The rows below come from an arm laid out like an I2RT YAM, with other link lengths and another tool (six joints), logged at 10 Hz.
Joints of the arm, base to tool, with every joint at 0 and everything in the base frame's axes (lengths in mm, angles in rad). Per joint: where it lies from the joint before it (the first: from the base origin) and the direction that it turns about. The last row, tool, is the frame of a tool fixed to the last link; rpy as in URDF.
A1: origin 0.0 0.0 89.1 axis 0 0 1
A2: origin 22.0 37.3 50.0 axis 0 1 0
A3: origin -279.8 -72.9 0.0 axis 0 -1 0
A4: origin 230.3 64.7 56.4 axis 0 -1 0
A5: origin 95.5 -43.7 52.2 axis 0 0 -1
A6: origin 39.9 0.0 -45.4 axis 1 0 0
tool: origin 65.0 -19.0 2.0 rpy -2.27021 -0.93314 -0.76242
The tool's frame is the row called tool.
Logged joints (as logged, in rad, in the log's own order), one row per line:
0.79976, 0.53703, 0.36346, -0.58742, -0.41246, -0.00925
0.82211, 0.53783, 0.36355, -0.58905, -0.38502, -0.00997
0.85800, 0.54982, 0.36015, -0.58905, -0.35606, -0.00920
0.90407, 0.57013, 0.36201, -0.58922, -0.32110, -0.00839
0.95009, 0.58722, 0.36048, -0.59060, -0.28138, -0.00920
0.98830, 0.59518, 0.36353, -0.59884, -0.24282, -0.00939
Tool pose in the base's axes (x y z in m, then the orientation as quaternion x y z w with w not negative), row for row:
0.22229, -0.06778, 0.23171, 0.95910, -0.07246, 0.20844, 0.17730
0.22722, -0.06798, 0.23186, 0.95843, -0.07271, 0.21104, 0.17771
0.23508, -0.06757, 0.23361, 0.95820, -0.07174, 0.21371, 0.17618
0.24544, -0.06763, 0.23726, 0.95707, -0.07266, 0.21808, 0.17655
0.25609, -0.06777, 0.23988, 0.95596, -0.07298, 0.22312, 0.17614
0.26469, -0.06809, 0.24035, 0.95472, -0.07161, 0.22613, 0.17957
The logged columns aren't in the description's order. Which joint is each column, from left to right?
Columns, left to right: A2, A3, A5, A6, A4, A1.
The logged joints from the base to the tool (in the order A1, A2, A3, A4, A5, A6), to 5 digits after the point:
-0.00925, 0.79976, 0.53703, -0.41246, 0.36346, -0.58742
-0.00997, 0.82211, 0.53783, -0.38502, 0.36355, -0.58905
-0.00920, 0.85800, 0.54982, -0.35606, 0.36015, -0.58905
-0.00839, 0.90407, 0.57013, -0.32110, 0.36201, -0.58922
-0.00920, 0.95009, 0.58722, -0.28138, 0.36048, -0.59060
-0.00939, 0.98830, 0.59518, -0.24282, 0.36353, -0.59884

